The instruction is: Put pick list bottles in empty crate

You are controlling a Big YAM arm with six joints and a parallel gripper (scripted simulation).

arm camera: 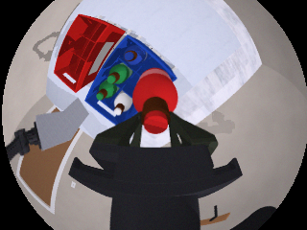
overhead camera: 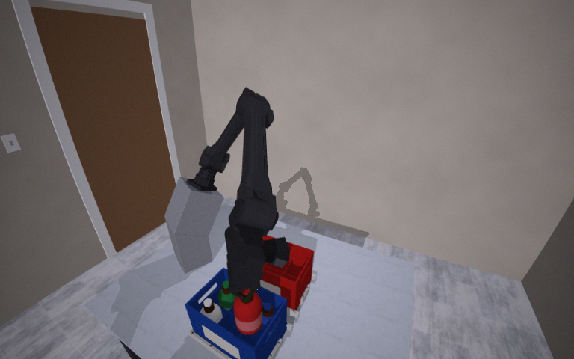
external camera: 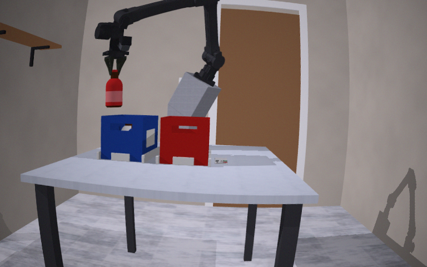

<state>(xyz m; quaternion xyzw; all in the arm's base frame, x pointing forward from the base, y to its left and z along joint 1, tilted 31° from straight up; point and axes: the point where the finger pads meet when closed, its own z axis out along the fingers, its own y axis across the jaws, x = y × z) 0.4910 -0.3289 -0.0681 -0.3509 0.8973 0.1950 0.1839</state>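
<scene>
The red-label bottle lies 6 cm below my hand. Round my hand: blue crate (27 cm below, 10 cm behind, 6 cm to the left); white-label bottle (26 cm below, 19 cm behind, 1 cm to the left); blue bottle (26 cm below, 10 cm to the left, 1 cm behind).
</scene>
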